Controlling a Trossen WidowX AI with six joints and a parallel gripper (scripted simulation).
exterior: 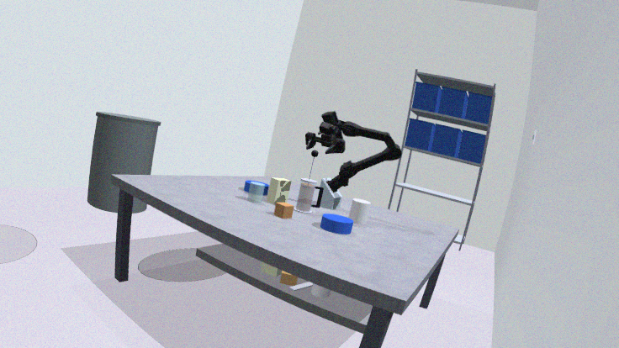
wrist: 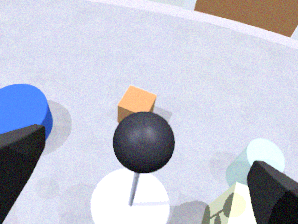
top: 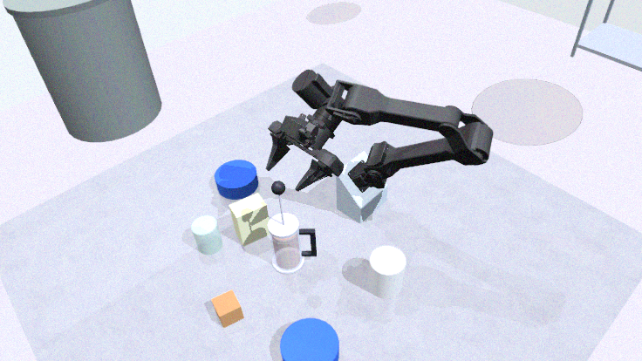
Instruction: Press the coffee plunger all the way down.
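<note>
My gripper tip is now 140 mm above the coffee press and 10 mm to the right of it. From my gripper tip the other things lie so: mint cylinder: 230 mm below, 190 mm to the right, 100 mm ahead; then orange cube: 240 mm below, 210 mm ahead.
</note>
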